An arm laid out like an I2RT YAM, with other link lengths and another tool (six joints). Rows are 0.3 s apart.
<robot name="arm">
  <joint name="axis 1" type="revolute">
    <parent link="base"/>
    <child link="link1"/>
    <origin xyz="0 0 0.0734" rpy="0 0 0"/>
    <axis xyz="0 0 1"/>
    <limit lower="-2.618" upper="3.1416"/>
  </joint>
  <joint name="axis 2" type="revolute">
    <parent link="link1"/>
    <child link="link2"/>
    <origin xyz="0.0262 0.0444 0.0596" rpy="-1.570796 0 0"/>
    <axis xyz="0 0 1"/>
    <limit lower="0" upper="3.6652"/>
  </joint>
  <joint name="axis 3" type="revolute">
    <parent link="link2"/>
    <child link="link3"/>
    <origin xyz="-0.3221 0 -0.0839" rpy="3.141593 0 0"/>
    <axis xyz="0 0 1"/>
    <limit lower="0" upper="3.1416"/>
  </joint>
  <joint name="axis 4" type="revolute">
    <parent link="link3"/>
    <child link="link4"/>
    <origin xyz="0.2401 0.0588 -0.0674" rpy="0 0 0"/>
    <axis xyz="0 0 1"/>
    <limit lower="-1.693" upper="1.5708"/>
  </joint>
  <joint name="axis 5" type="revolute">
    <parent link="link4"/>
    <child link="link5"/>
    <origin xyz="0.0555 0.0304 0.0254" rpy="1.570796 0 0"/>
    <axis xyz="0 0 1"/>
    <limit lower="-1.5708" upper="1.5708"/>
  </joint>
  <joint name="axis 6" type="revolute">
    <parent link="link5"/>
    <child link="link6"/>
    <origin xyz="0.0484 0 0.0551" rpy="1.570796 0 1.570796"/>
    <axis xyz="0 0 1"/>
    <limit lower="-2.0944" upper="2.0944"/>
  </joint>
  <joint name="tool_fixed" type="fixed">
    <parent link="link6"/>
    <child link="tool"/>
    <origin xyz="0.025 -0.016 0.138" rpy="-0.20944 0 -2.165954"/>
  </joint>
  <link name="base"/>
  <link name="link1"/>
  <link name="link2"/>
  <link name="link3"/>
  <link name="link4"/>
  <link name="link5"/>
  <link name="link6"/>
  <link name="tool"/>
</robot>
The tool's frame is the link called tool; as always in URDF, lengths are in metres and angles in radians.
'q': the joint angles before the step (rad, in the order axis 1, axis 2, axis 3, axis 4, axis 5, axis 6). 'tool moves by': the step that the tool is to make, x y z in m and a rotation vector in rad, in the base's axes. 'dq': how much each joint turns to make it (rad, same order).
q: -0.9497 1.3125 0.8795 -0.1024 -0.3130 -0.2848
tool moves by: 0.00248 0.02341 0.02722 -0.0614 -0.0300 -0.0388
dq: 0.1160 -0.0950 -0.0042 -0.0092 0.1435 0.0618
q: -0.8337 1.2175 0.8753 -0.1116 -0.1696 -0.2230
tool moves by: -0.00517 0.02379 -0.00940 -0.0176 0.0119 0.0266
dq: 0.0488 -0.0694 -0.0763 0.0100 0.0291 -0.0091
